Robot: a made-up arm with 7 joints. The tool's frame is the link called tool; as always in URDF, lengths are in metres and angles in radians. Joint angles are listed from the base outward. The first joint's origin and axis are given. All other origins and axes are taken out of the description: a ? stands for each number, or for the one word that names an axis. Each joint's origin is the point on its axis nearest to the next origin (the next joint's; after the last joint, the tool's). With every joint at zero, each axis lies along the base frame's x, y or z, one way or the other. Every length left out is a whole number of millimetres.
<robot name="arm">
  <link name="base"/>
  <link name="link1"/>
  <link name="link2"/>
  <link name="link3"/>
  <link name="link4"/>
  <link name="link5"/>
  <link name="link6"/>
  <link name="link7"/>
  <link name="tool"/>
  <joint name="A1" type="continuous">
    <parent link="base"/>
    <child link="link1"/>
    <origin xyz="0 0.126 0" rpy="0 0 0"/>
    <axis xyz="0 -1 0"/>
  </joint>
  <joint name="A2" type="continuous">
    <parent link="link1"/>
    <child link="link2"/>
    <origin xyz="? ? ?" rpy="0 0 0"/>
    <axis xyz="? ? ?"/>
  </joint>
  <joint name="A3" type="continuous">
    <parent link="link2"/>
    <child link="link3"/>
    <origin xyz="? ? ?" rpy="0 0 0"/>
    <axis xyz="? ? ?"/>
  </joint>
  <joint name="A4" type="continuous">
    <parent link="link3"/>
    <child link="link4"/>
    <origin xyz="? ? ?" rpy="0 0 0"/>
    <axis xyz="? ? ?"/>
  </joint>
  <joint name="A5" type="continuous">
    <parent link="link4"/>
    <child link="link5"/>
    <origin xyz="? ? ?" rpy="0 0 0"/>
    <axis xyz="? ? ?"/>
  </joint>
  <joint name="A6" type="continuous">
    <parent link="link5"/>
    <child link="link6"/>
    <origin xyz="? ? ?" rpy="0 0 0"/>
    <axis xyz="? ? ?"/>
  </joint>
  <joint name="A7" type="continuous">
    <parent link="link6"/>
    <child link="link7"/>
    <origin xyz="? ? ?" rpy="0 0 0"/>
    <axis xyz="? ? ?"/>
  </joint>
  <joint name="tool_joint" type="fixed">
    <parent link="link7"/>
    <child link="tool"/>
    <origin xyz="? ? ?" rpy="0 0 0"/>
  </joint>
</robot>
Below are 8 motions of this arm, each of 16 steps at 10 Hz.
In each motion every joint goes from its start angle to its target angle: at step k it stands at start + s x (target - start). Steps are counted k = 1, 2, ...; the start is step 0. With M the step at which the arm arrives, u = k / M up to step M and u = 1 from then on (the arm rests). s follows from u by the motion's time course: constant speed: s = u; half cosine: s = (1 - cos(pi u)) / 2; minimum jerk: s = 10 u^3 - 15 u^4 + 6 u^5.
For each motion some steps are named. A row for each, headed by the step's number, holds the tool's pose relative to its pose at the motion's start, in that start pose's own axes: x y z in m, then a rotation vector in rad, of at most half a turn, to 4 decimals.
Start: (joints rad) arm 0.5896 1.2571 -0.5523 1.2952 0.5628 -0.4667 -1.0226
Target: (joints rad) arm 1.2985 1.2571 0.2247 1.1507 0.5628 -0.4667 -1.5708
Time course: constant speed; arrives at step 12
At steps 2, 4, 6, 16:
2: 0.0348 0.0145 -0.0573 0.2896 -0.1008 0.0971
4: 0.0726 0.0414 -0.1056 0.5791 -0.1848 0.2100
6: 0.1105 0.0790 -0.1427 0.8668 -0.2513 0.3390
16: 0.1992 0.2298 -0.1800 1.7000 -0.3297 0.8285

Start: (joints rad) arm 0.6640 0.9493 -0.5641 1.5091 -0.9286 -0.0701 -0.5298
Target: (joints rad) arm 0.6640 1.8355 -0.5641 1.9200 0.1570 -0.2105 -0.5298
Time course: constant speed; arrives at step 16
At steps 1, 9, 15, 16:
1: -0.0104 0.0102 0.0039 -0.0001 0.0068 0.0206
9: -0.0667 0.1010 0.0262 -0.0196 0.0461 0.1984
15: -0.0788 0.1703 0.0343 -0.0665 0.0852 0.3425
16: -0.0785 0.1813 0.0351 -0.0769 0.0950 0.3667

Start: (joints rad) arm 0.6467 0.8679 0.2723 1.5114 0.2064 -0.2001 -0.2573
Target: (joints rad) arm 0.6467 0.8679 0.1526 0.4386 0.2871 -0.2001 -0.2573
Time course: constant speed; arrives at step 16
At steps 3, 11, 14, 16:
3: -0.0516 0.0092 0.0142 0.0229 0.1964 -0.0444
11: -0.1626 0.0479 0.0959 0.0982 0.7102 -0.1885
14: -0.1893 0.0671 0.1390 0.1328 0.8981 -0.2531
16: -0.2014 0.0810 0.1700 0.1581 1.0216 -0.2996

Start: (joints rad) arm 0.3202 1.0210 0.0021 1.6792 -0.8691 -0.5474 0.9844
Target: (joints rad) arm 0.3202 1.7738 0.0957 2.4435 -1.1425 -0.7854 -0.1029
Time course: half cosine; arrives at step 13
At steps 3, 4, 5, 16:
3: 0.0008 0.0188 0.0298 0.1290 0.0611 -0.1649
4: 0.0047 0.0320 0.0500 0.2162 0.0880 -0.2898
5: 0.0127 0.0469 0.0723 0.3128 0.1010 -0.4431
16: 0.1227 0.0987 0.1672 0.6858 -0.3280 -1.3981

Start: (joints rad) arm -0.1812 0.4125 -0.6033 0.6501 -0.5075 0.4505 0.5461
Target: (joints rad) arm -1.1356 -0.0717 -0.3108 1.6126 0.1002 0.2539 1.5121
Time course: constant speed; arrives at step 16
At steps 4, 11, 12, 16:
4: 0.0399 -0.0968 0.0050 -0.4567 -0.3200 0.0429
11: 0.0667 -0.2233 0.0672 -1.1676 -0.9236 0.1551
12: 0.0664 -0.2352 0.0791 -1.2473 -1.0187 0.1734
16: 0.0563 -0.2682 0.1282 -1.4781 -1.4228 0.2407

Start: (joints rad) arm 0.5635 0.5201 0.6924 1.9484 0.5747 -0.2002 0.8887
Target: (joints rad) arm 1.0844 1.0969 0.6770 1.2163 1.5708 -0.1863 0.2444
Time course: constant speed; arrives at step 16
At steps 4, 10, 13, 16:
4: -0.0059 0.0524 -0.0032 0.2436 -0.1453 0.1036
10: 0.0103 0.1349 0.0015 0.6284 -0.3689 0.2736
13: 0.0297 0.1747 0.0103 0.8210 -0.4944 0.3695
16: 0.0559 0.2111 0.0247 1.0060 -0.6348 0.4773

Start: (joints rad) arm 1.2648 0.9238 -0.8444 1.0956 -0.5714 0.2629 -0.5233
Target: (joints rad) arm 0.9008 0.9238 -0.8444 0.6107 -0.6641 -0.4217 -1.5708
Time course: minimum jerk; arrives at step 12
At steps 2, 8, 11, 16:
2: -0.0033 -0.0063 0.0042 0.0165 -0.0145 -0.0010
8: -0.0832 -0.1077 0.1234 0.3213 -0.2466 0.1543
11: -0.1076 -0.1220 0.1628 0.3903 -0.2604 0.2378
16: -0.1082 -0.1223 0.1638 0.3920 -0.2603 0.2400

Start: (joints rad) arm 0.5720 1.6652 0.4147 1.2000 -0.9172 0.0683 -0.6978
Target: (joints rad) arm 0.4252 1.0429 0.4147 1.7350 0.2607 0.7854 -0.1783
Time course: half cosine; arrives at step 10
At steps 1, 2, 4, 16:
1: 0.0054 -0.0007 0.0030 -0.0153 0.0309 0.0271
2: 0.0211 -0.0021 0.0116 -0.0653 0.1191 0.1077
4: 0.0732 0.0009 0.0413 -0.2996 0.4062 0.4110
16: 0.1788 0.0539 0.1062 -1.2286 0.8604 1.3250

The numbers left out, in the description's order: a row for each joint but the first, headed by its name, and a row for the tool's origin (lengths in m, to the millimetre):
A2: xyz 0 0 0, axis 1 0 0
A3: xyz 0 0 -0.261, axis 0 0 1
A4: xyz 0 0 0, axis 0 -1 0
A5: xyz 0 0 -0.269, axis 0 0 1
A6: xyz 0 0 0, axis 0 1 0
A7: xyz 0 0 0, axis -1 0 0
tool: xyz 0 0 0

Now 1 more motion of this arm.
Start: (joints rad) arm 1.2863 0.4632 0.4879 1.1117 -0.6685 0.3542 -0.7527
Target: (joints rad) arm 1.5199 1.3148 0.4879 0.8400 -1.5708 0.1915 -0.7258
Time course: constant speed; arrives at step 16
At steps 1, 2, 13, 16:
1: 0.0001 0.0084 -0.0198 0.0585 -0.0571 -0.0476
2: 0.0002 0.0179 -0.0393 0.1166 -0.1119 -0.0970
13: 0.0054 0.1912 -0.2203 0.6970 -0.5330 -0.7765
16: 0.0058 0.2574 -0.2518 0.8193 -0.5789 -1.0046

